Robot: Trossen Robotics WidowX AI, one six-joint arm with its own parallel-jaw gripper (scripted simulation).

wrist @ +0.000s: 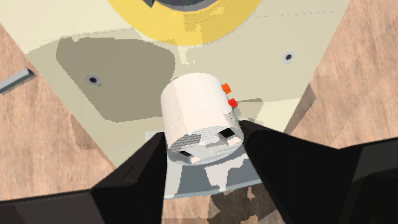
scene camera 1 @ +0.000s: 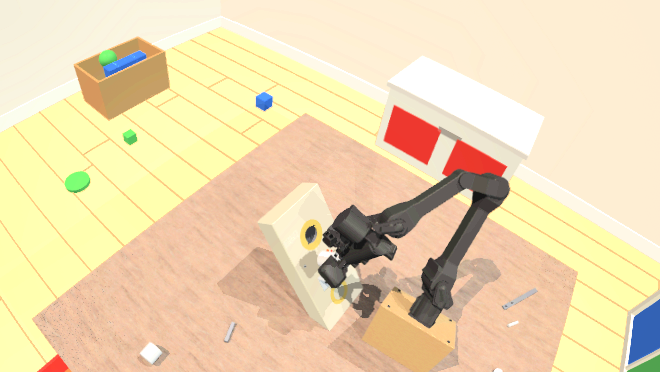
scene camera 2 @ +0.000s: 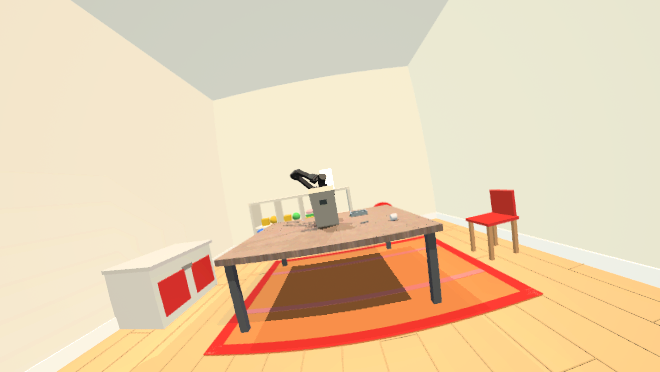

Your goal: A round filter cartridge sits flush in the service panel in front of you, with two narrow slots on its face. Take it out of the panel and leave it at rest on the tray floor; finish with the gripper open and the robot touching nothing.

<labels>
same spot on cream panel: (wrist: 109,70) = (scene camera 1: 306,261)
</labels>
